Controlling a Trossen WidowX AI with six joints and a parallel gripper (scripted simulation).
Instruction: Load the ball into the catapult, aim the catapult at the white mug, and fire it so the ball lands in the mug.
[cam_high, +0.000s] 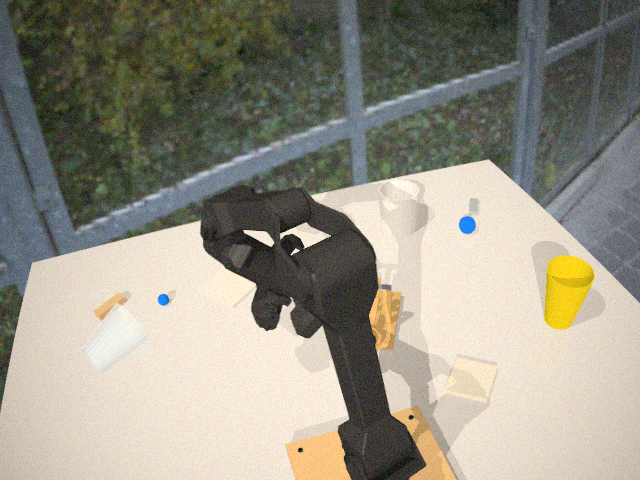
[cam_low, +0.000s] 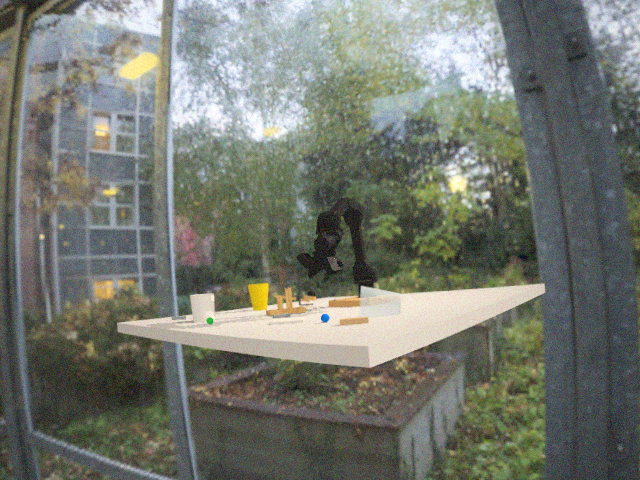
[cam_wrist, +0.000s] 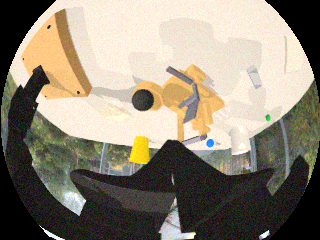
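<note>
Now: the black ball 3 cm behind my gripper tip, 4 cm to the right of it and 7 cm below it. Round my gripper tip: tan square tile: 13 cm behind, 20 cm to the right, 13 cm below; small blue ball: 23 cm ahead, 32 cm to the left, 12 cm below; wooden catapult: 3 cm ahead, 5 cm to the right, 8 cm below.
</note>
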